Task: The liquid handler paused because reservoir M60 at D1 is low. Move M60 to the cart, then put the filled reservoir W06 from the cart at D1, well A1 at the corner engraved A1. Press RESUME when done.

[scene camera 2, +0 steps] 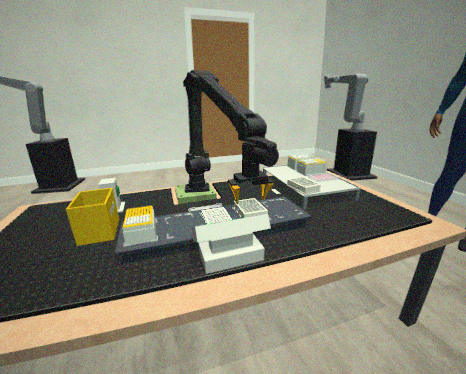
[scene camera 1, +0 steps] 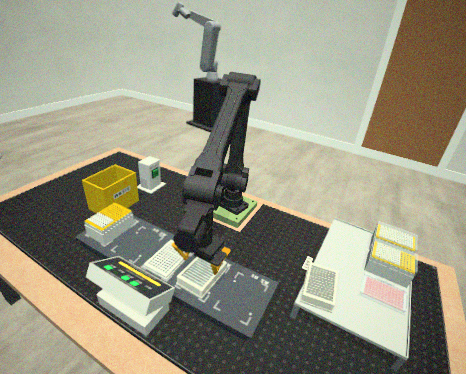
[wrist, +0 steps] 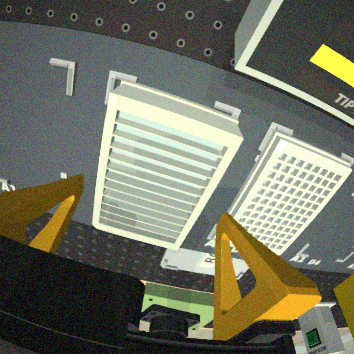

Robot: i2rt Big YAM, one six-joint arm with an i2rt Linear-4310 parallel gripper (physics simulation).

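Where they show: gripper, between the fingertips: (scene camera 2: 250, 201) (scene camera 1: 200, 266) (wrist: 152, 201); arm's base, origin of its link: (scene camera 2: 197, 189) (scene camera 1: 231, 205) (wrist: 169, 314).
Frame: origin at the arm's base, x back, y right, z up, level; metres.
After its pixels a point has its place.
My gripper (scene camera 1: 201, 262) {x -0.385, y -0.187, z 0.083 m} (scene camera 2: 250, 199) {x -0.385, y -0.187, z 0.083 m} (wrist: 152, 201) {x -0.385, y -0.187, z 0.083 m} is open and empty. Its orange fingers stand above and to both sides of the cream reservoir's near end in the wrist view. That reservoir (scene camera 1: 201, 276) {x -0.396, y -0.200, z 0.061 m} (scene camera 2: 251, 207) {x -0.387, y -0.192, z 0.062 m} (wrist: 162, 172) {x -0.396, y -0.188, z 0.065 m}, with long parallel troughs, sits on the dark deck (scene camera 1: 230, 296) {x -0.375, y -0.289, z 0.032 m} (wrist: 40, 115) {x -0.378, y -0.299, z 0.032 m}; its name is not readable. On the white cart (scene camera 1: 345, 250) {x 0.011, y -0.475, z 0.044 m} (scene camera 2: 280, 175) {x -0.002, y -0.431, z 0.044 m}, another cream container (scene camera 1: 321, 285) {x -0.210, y -0.471, z 0.072 m} (scene camera 2: 304, 185) {x -0.244, y -0.453, z 0.074 m} sits at the side nearest the deck; its name is not readable either. The white resume box (scene camera 1: 149, 174) {x -0.154, y 0.340, z 0.069 m} (wrist: 317, 325) {x -0.148, y 0.339, z 0.041 m} has a green button.
A white multi-well plate (scene camera 1: 166, 259) {x -0.410, y -0.072, z 0.045 m} (scene camera 2: 216, 215) {x -0.393, y -0.068, z 0.046 m} (wrist: 295, 195) {x -0.418, y -0.069, z 0.045 m} sits beside the reservoir. A display console (scene camera 1: 131, 282) {x -0.556, y -0.121, z 0.115 m} (scene camera 2: 231, 240) {x -0.572, y -0.095, z 0.057 m} stands in front. A yellow-topped tip rack (scene camera 1: 108, 222) {x -0.462, y 0.141, z 0.095 m} and yellow waste bin (scene camera 1: 111, 189) {x -0.358, y 0.293, z 0.104 m} stand at the left. The cart holds tip racks (scene camera 1: 395, 255) {x 0.007, y -0.612, z 0.114 m} and a pink plate (scene camera 1: 385, 292) {x -0.095, y -0.626, z 0.055 m}.
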